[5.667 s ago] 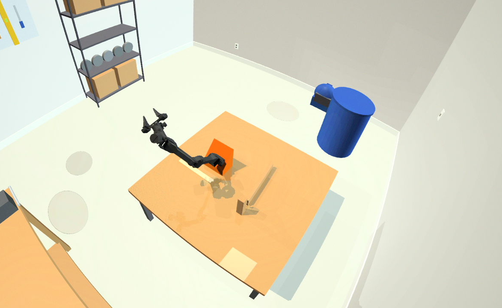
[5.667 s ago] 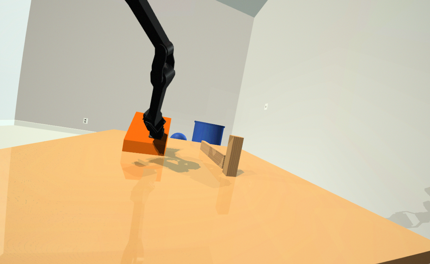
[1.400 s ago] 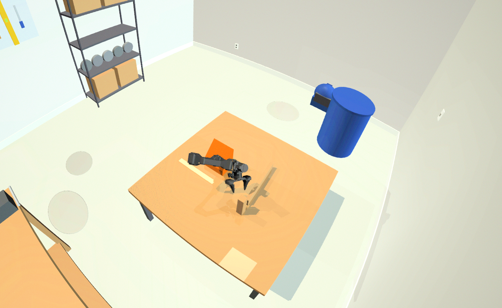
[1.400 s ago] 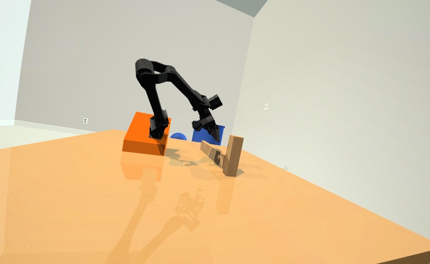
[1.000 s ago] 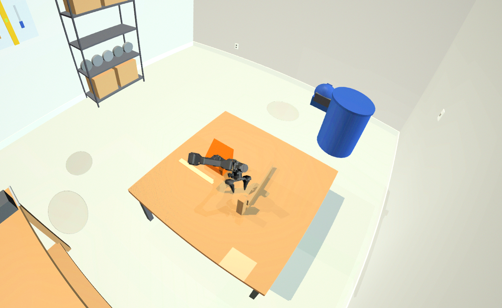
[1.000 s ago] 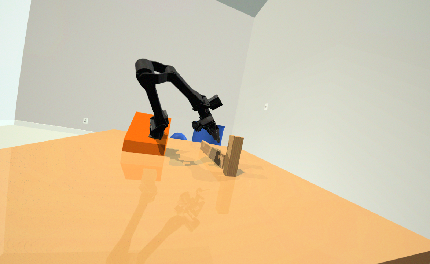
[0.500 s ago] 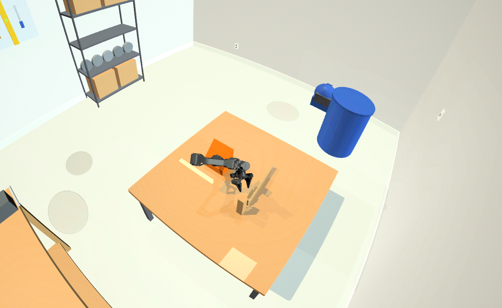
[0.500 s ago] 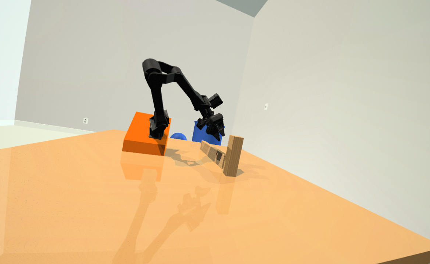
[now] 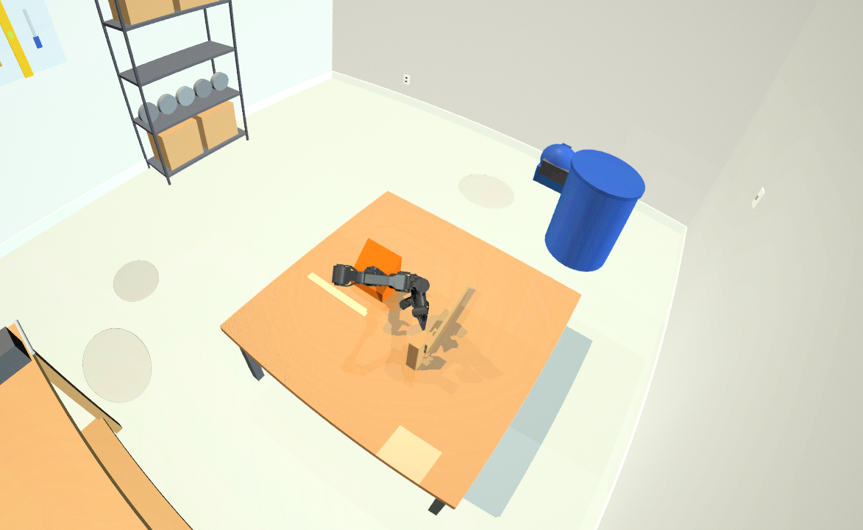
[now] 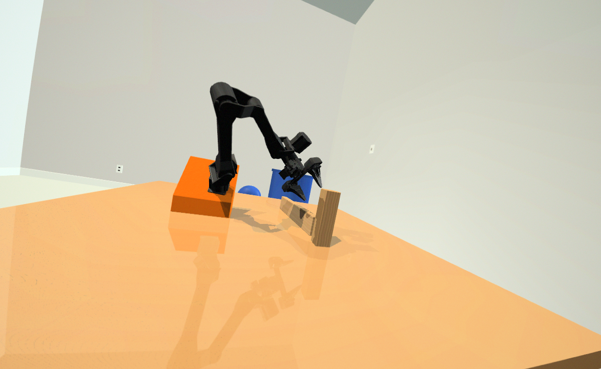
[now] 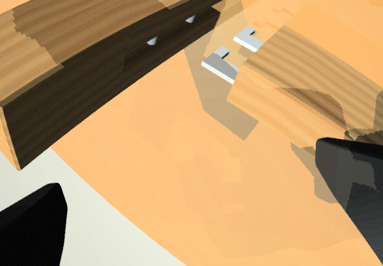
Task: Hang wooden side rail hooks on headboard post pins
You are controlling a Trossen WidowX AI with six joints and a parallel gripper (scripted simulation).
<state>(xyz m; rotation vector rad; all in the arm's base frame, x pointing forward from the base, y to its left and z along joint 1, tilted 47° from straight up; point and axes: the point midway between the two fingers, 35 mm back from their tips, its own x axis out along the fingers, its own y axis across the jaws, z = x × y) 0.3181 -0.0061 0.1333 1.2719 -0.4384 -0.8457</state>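
My gripper tip is 30 mm short of the headboard post, 90 mm to the left of it and 60 mm above it.
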